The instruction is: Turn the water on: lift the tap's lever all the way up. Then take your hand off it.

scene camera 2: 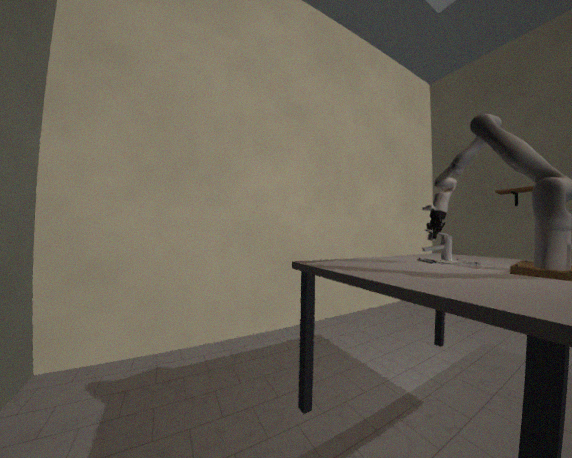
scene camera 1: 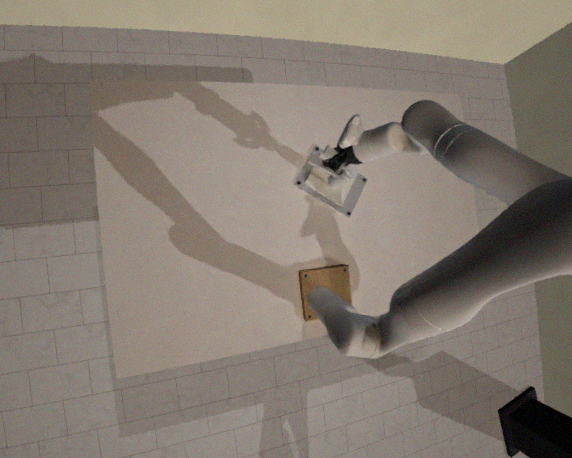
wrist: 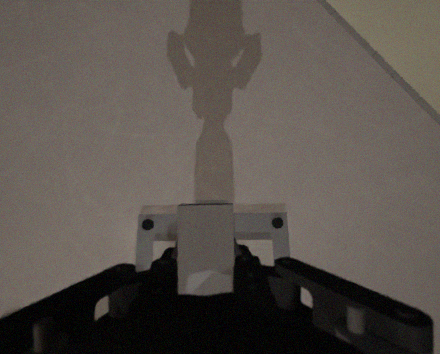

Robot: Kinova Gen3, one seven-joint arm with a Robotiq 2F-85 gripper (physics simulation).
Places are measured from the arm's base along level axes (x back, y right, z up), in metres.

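Pixels of known places: gripper, between the fingertips: (scene camera 2: 431, 240) (scene camera 1: 325, 159) (wrist: 207, 253); arm's base, origin of its link: (scene camera 2: 550, 267) (scene camera 1: 320, 299).
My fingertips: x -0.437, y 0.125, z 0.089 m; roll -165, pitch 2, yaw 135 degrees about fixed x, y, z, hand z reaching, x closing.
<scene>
For each thing: its top centre in the pictures, then the offset to it from my fingertips. "spot": a spot on its surface instead. Level surfaces: height alone.
- tap, a spot on its surface: (scene camera 1: 336, 179) (scene camera 2: 446, 247) spot: dx +0.064, dy +0.037, dz -0.039 m
- lever, centre of its top: (wrist: 205, 341) (scene camera 1: 342, 158) dx +0.021, dy +0.023, dz +0.057 m
- pale table, height of its surface: dz -0.121 m
The tap (scene camera 1: 336, 179) (scene camera 2: 447, 247) is pale grey and stands upright on a grey rectangular frame (scene camera 1: 355, 196) (wrist: 260, 224). Its spout (scene camera 1: 319, 173) (scene camera 2: 432, 248) points out low to one side. The lever (wrist: 205, 245) is a pale flat bar at the tap's top, above the spout. It looks tilted somewhat upward in scene camera 2, but the fingers hide much of it, so its exact angle is unclear. My black gripper (scene camera 1: 333, 163) (scene camera 2: 434, 233) (wrist: 207, 253) is shut on the lever, with one finger on each side of it.
The frame stands on the pale table (scene camera 1: 225, 190) (scene camera 2: 400, 280). The arm's wooden base plate (scene camera 1: 335, 280) (scene camera 2: 525, 270) is on the same table. A brown shelf (scene camera 2: 515, 190) hangs on the wall behind the arm. A black block (scene camera 1: 540, 425) shows at lower right in scene camera 1.
</scene>
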